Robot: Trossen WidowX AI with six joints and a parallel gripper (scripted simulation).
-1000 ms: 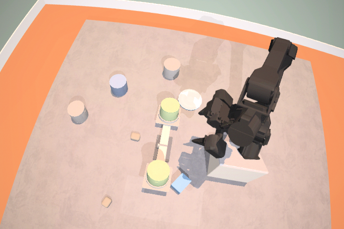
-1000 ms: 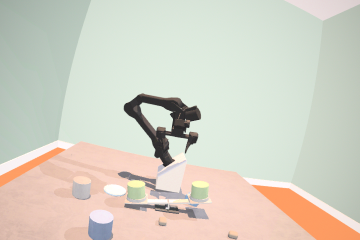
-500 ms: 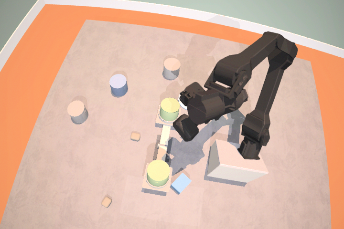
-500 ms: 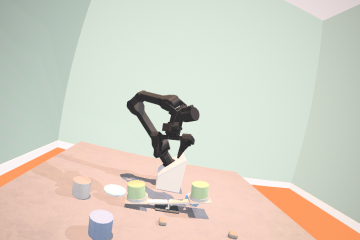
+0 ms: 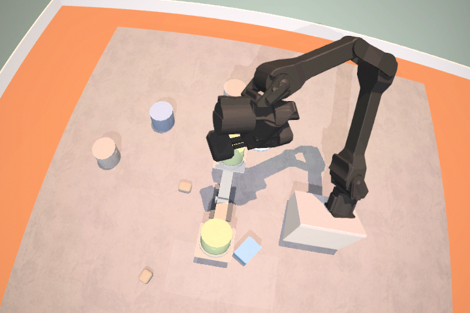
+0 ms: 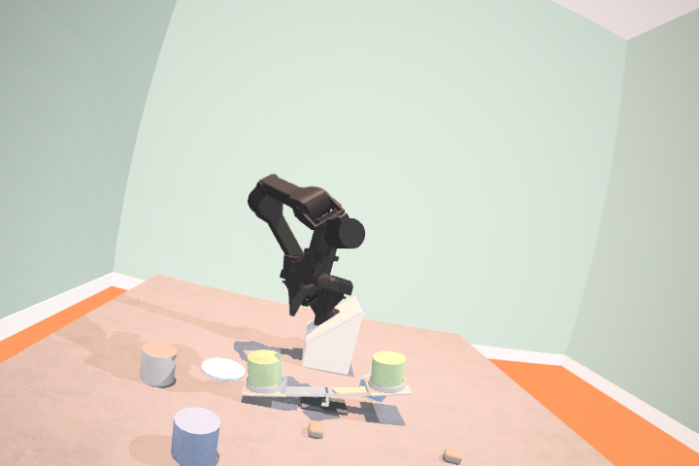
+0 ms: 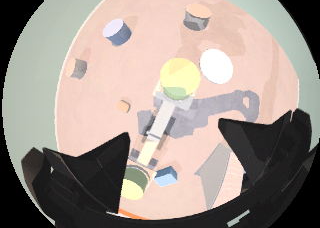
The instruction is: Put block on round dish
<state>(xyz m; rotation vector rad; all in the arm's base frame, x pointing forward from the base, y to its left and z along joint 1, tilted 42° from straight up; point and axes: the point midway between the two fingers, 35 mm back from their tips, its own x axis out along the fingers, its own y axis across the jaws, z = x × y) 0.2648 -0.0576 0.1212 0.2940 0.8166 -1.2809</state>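
Right now the pale green block is 10 mm ahead of my gripper tip, 60 mm to the right of it and 140 mm below it. Also, from my gripper tip: blue block (30 mm behind, 210 mm to the left, 160 mm below); lilac-blue cylinder (240 mm ahead, 180 mm to the right, 140 mm below); round light blue dish (80 mm behind, 140 mm to the right, 180 mm below).
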